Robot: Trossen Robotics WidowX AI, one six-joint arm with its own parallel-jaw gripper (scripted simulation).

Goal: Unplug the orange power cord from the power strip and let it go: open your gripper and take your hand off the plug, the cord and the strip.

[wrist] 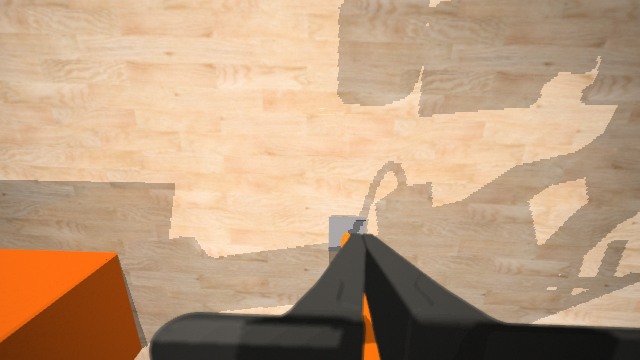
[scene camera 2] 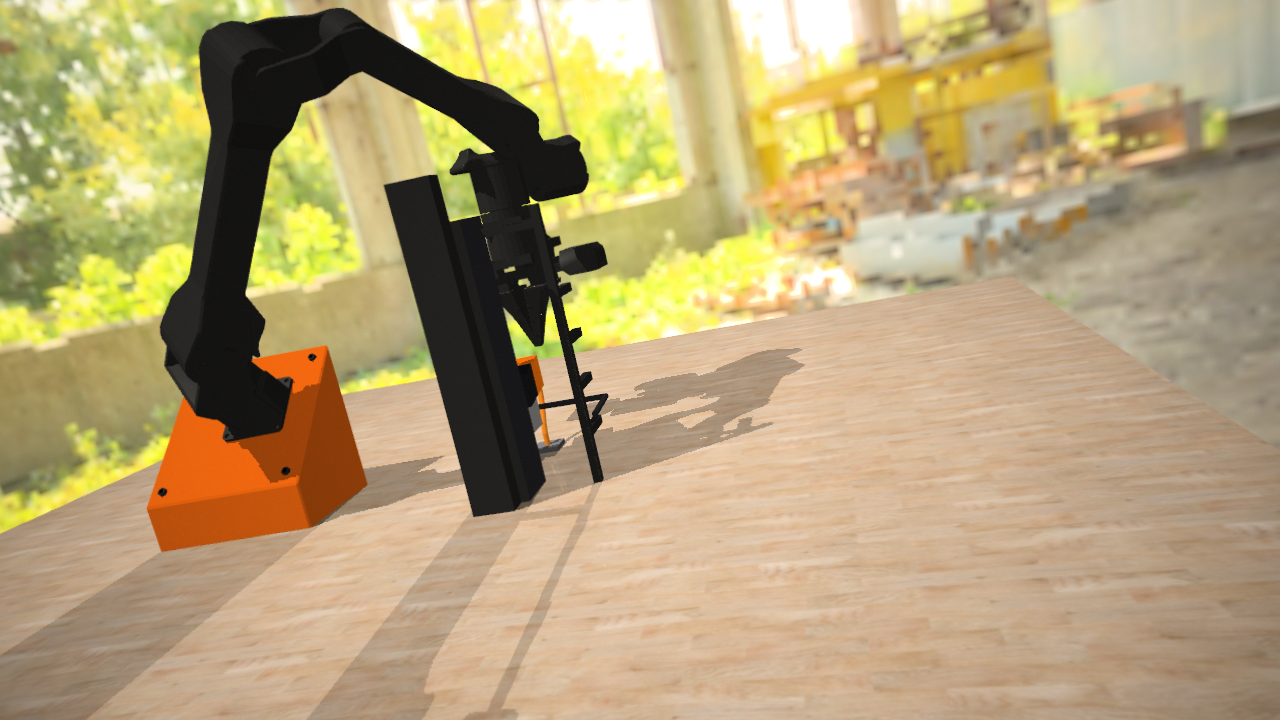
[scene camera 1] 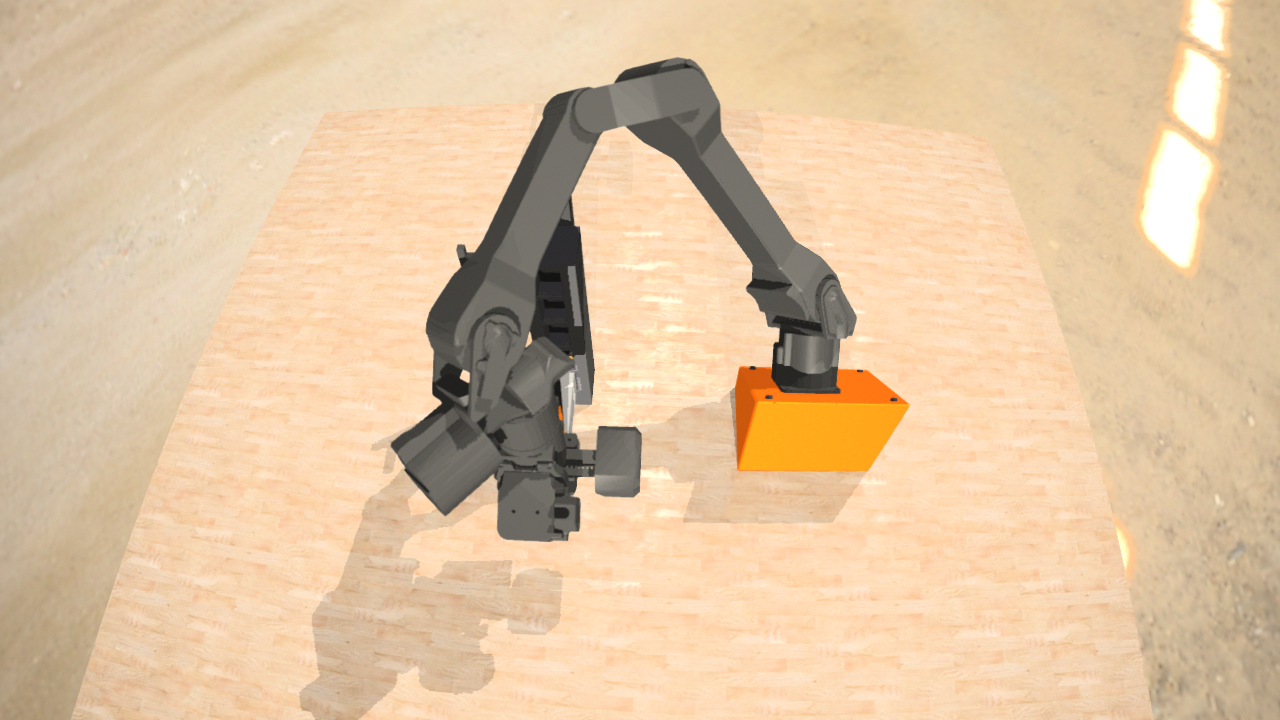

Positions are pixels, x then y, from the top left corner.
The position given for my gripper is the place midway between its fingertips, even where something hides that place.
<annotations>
my gripper: wrist 360, 243; scene camera 2 539, 345; scene camera 1 547, 493
</annotations>
